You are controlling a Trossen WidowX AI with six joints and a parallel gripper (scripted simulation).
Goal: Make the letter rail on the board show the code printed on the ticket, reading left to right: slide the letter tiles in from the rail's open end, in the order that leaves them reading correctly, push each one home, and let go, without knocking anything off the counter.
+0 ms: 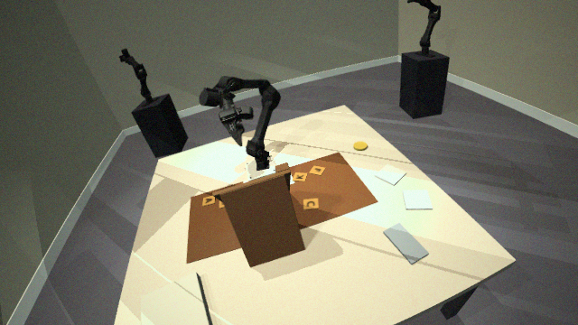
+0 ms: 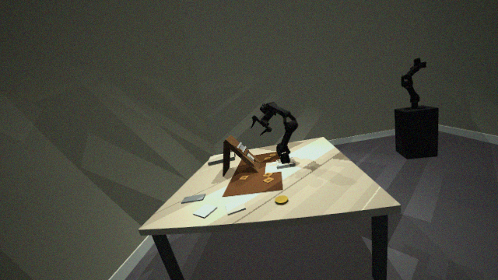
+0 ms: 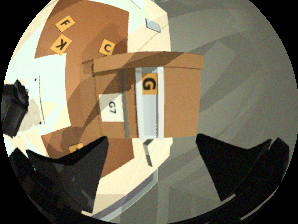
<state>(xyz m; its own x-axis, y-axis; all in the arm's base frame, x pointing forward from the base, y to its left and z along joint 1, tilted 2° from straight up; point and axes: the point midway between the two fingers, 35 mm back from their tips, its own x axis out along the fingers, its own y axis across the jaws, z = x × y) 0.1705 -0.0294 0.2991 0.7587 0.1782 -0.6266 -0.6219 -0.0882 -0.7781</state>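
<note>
The orange tile marked 7 lies 1 cm behind my gripper tip, 15 cm to the right of it and 29 cm below it. Round my gripper tip: brown mat: 1 cm behind, 6 cm to the left, 29 cm below; then white ticket: 9 cm ahead, 1 cm to the left, 20 cm below; then orange tile marked g: 13 cm ahead, 8 cm to the left, 12 cm below.
</note>
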